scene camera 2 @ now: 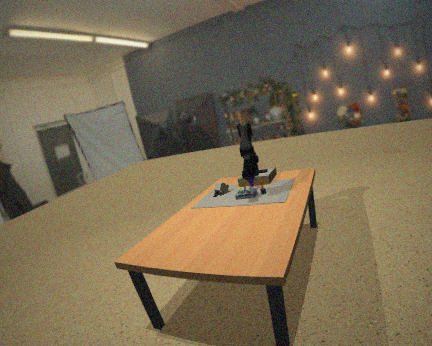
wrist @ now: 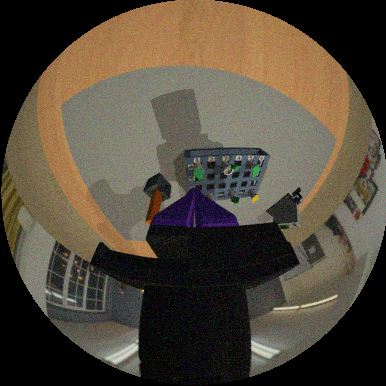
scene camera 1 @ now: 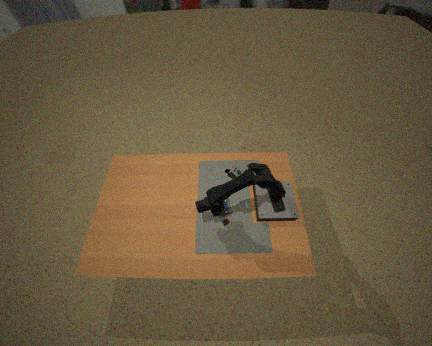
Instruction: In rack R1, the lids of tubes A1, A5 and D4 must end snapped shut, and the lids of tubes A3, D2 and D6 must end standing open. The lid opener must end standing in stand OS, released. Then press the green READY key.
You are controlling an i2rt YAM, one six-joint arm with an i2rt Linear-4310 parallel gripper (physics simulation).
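Pixels of known places: gripper, between the fingertips: [scene camera 2: 252, 186] [wrist: 194, 191] [scene camera 1: 219, 210]; arm's base, origin of its link: [scene camera 1: 274, 196].
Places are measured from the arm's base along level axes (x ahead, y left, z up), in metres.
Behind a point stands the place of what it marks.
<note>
The blue rack R1 [wrist: 225, 151] @(x 0.384, y -0.024, z -0.053 m) [scene camera 2: 246, 196] @(x 0.377, y -0.019, z -0.052 m) stands on the grey mat. In the wrist view, a green lid [wrist: 199, 173] @(x 0.375, y 0.021, z -0.013 m) at column 1 and another green lid [wrist: 256, 171] @(x 0.372, y -0.056, z -0.011 m) near column 5 look flat over their tubes. Near column 3 a pale tube mouth [wrist: 228, 170] @(x 0.372, y -0.018, z -0.019 m) shows with a green lid [wrist: 237, 168] @(x 0.385, y -0.021, z -0.002 m) beside it. A dark green lid [wrist: 235, 200] @(x 0.328, y -0.029, z -0.003 m) and a yellow lid [wrist: 255, 198] @(x 0.314, y -0.073, z -0.013 m) are at the near edge. The opener's orange handle [wrist: 154, 204] @(x 0.340, y 0.088, z -0.003 m) stands in a dark stand [wrist: 157, 184] @(x 0.354, y 0.084, z -0.030 m). My gripper [wrist: 194, 191] @(x 0.363, y 0.031, z 0.005 m) is shut, empty, above the rack's near-left part, hiding some tubes.
A dark grey device [wrist: 284, 208] @(x 0.232, y -0.207, z -0.029 m) stands right of the rack in the wrist view, with a small green patch [wrist: 284, 227] @(x 0.193, y -0.206, z 0.009 m) at its lower edge. The arm's grey base plate [scene camera 1: 290, 202] @(x -0.085, y 0.056, z -0.003 m) lies beside the mat [scene camera 1: 210, 240] @(x 0.445, y 0.184, z -0.061 m) on the wooden table [scene camera 1: 140, 210] @(x 0.877, y -0.076, z -0.064 m).
</note>
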